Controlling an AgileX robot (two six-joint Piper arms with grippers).
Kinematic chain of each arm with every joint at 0, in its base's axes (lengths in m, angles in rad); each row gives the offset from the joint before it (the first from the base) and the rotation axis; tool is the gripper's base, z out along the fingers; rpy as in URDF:
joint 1: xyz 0 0 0.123 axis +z
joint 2: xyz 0 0 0 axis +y
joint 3: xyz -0.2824 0 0.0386 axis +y
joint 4: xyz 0.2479 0 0.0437 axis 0.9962 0 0.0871
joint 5: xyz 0 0 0 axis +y
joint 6: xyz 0.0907 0 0.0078 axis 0.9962 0 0.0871
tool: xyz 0 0 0 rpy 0 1.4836 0
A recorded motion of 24 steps. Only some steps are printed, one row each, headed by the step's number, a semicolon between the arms.
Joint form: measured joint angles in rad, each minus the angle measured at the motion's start. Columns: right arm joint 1, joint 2, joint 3, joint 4, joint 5, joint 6; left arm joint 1, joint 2, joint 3, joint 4, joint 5, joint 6.
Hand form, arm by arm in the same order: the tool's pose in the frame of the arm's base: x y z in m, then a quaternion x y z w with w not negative. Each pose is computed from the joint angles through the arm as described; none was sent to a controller.
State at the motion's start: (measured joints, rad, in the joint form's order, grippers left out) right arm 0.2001 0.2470 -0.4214 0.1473 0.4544 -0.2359; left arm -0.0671 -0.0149 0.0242 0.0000 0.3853 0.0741
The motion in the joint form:
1: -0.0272 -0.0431 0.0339 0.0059 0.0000 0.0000; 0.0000 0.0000 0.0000 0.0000 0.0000 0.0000
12: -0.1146 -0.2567 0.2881 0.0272 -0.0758 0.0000; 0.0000 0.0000 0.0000 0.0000 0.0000 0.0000
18: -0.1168 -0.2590 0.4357 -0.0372 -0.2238 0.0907; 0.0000 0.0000 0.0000 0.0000 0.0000 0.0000
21: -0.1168 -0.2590 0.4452 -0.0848 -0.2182 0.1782; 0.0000 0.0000 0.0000 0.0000 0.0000 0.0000
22: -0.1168 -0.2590 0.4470 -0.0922 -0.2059 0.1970; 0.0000 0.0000 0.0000 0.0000 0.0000 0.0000
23: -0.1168 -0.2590 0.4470 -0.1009 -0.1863 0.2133; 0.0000 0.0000 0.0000 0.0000 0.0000 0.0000
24: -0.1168 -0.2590 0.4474 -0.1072 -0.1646 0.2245; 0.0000 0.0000 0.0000 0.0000 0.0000 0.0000
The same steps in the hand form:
1: 0.0545 0.0157 0.2899 -0.12488 0.75711 0.04968 0.63931; 0.0520 -0.0035 0.1711 0.05693 0.80502 0.00207 0.59051
12: 0.0456 0.0098 0.2244 -0.08096 0.75143 0.02818 0.65422; 0.0520 -0.0035 0.1711 0.05693 0.80502 0.00207 0.59051
18: 0.0548 0.0069 0.1881 -0.05403 0.75431 0.02431 0.65384; 0.0520 -0.0035 0.1711 0.05693 0.80502 0.00207 0.59051
21: 0.0551 0.0059 0.1843 -0.03527 0.76065 0.03354 0.64734; 0.0520 -0.0035 0.1711 0.05693 0.80502 0.00207 0.59051
22: 0.0550 0.0058 0.1826 -0.03069 0.76543 0.03660 0.64175; 0.0520 -0.0035 0.1711 0.05693 0.80502 0.00207 0.59051
23: 0.0546 0.0057 0.1808 -0.02751 0.77184 0.03821 0.63407; 0.0520 -0.0035 0.1711 0.05693 0.80502 0.00207 0.59051
24: 0.0542 0.0056 0.1788 -0.02551 0.77890 0.03901 0.62541; 0.0520 -0.0035 0.1711 0.05693 0.80502 0.00207 0.59051

